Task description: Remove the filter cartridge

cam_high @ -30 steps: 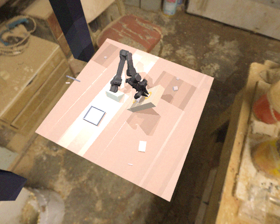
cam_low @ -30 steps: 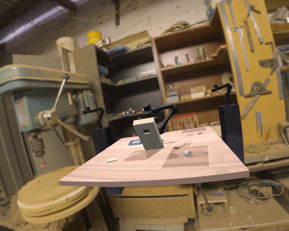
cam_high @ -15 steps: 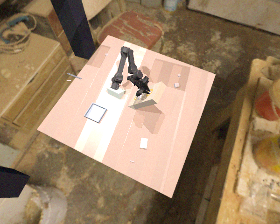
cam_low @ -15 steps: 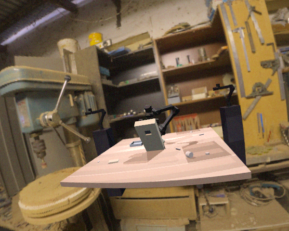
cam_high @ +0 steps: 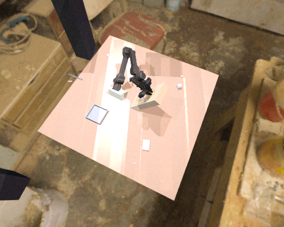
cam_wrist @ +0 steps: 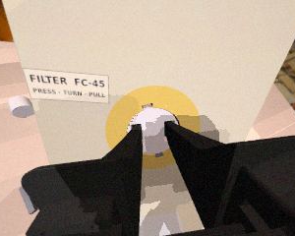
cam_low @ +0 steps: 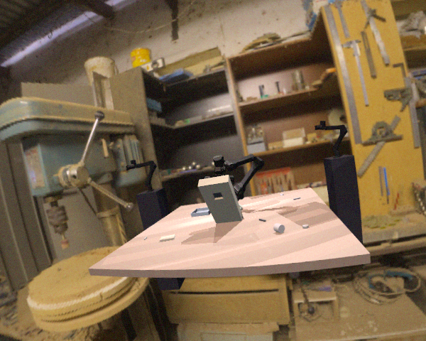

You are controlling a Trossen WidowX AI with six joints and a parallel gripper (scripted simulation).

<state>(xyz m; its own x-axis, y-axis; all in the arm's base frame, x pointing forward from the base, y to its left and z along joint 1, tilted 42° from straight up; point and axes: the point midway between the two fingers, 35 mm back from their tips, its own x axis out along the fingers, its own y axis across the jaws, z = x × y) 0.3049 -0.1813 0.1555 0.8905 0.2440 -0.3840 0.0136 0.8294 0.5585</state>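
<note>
Right now the round filter cartridge is 10 mm below my gripper tip and 10 mm ahead of it. From my gripper tip the other things lie so: square grey-rimmed tray 440 mm behind, 240 mm to the right, 240 mm below; cream service panel 80 mm below, 40 mm behind; flat white block 360 mm to the right, 240 mm below, 80 mm ahead.
</note>
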